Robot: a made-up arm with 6 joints. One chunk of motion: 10 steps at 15 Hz.
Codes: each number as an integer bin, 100 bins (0 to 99) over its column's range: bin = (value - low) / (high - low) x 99, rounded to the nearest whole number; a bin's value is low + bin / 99 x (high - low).
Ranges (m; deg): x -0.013..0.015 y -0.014..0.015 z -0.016..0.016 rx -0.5..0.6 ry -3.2..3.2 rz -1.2..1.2
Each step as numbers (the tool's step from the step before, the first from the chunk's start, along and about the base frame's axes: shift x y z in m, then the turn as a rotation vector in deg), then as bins.
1 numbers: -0.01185 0.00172 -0.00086 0.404 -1.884 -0.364
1 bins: 4 54 47 81 20 34
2 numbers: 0.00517 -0.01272 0.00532 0.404 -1.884 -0.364
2 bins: 64 4 66 81 20 34
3 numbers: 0.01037 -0.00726 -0.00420 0.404 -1.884 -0.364
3 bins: 83 23 37 81 20 34
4 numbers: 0.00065 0.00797 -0.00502 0.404 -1.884 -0.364
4 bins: 48 75 34 81 20 34
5 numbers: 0.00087 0.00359 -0.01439 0.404 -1.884 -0.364
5 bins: 49 60 5 81 20 34
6 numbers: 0.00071 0.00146 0.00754 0.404 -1.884 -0.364
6 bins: 48 53 73 81 20 34
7 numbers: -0.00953 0.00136 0.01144 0.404 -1.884 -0.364
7 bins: 12 52 85 81 20 34
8 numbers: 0.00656 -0.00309 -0.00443 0.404 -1.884 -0.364
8 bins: 69 37 36 81 20 34
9 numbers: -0.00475 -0.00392 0.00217 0.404 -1.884 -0.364
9 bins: 29 34 56 81 20 34
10 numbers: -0.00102 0.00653 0.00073 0.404 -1.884 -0.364
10 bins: 42 70 52 81 20 34
